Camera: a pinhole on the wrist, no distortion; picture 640 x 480 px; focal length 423.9 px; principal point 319.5 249.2 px. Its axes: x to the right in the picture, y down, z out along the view. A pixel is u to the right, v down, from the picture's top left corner.
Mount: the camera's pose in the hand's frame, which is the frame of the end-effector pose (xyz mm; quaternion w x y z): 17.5 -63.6 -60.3 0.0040 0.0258 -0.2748 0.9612
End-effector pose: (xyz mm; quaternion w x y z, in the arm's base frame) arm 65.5 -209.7 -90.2 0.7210 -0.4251 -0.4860 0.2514
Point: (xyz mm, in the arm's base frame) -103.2 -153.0 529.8
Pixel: 130 404
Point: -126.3 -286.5 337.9
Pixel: 282 400
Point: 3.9 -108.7 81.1
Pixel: 59 84
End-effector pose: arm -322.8 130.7 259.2 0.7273 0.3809 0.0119 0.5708
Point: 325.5 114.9 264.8
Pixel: 188 398
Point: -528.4 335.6 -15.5
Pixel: behind the camera
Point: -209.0 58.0 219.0
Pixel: 521 200
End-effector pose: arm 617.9 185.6 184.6 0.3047 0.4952 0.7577 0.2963
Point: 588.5 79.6 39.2
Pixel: 578 319
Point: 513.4 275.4 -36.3
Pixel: 33 332
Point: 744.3 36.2 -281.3
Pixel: 441 248
